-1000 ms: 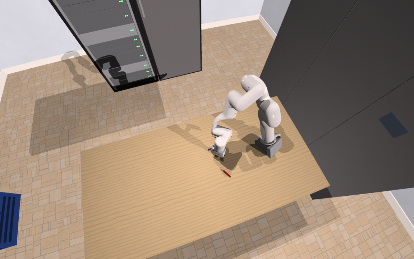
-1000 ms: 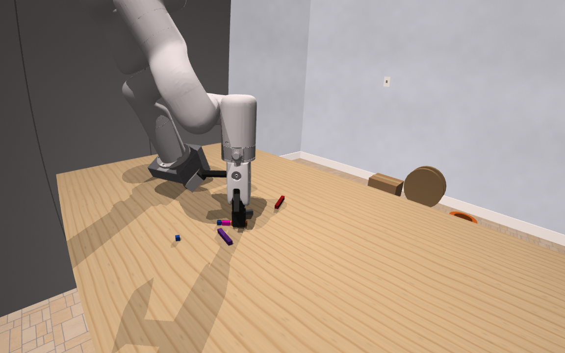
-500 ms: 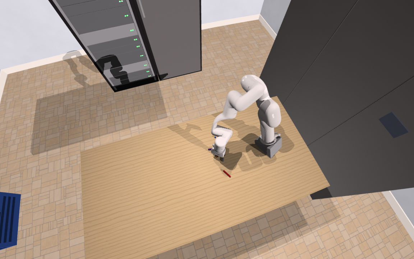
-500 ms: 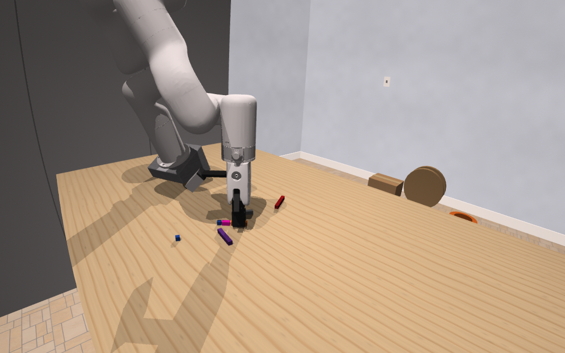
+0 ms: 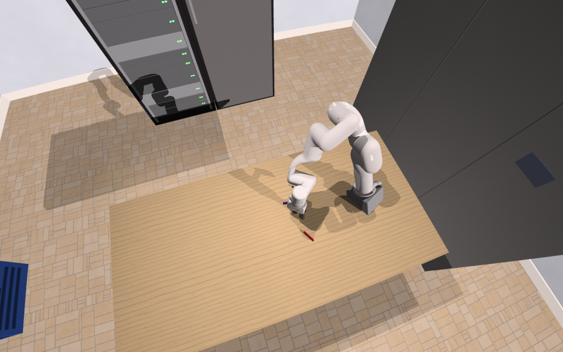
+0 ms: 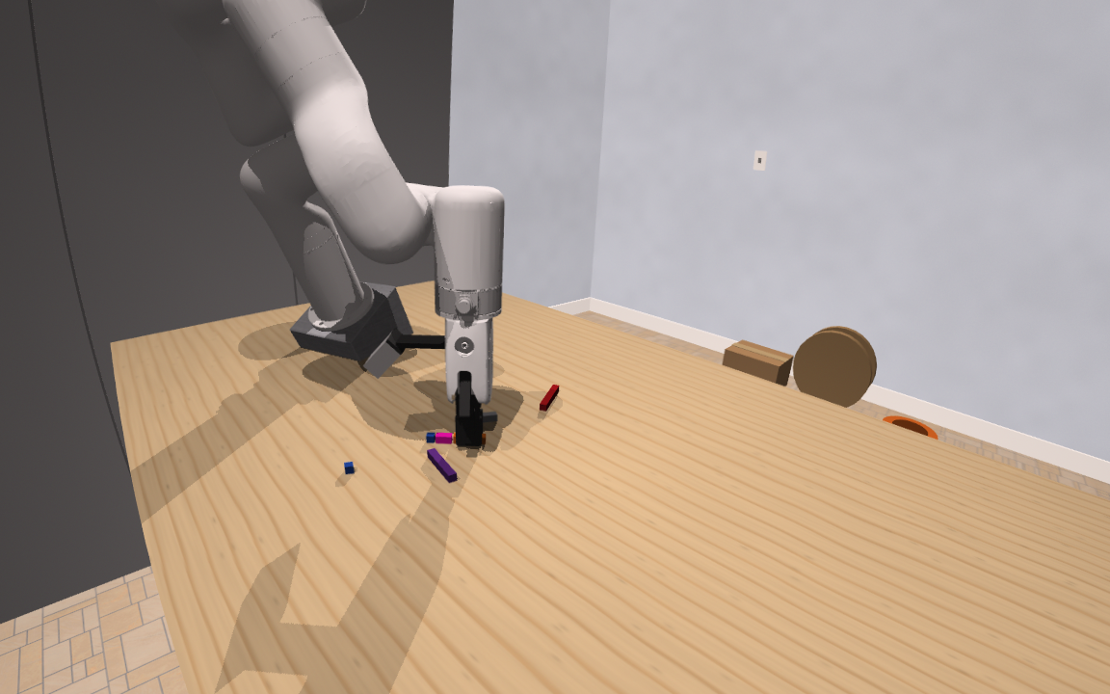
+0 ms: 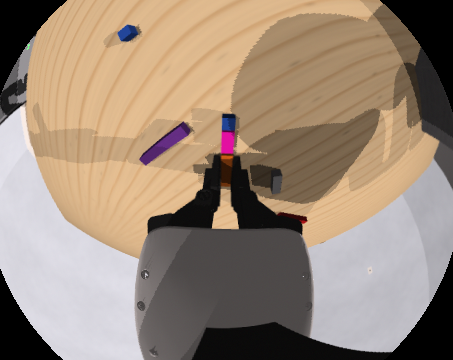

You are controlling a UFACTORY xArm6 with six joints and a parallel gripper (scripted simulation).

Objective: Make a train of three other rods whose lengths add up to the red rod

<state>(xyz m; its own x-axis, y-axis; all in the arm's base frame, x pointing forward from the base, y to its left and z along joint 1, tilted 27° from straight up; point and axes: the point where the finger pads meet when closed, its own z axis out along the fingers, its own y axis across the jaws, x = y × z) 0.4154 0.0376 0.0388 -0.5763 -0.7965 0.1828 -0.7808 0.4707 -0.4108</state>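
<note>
The orange rod lies 20 mm below my hand. Also, from my hand: purple rod (60 mm to the right, 30 mm ahead, 20 mm below); then magenta rod (30 mm to the right, 20 mm below, 20 mm behind); then grey rod (50 mm to the left, 40 mm behind, 20 mm below).
</note>
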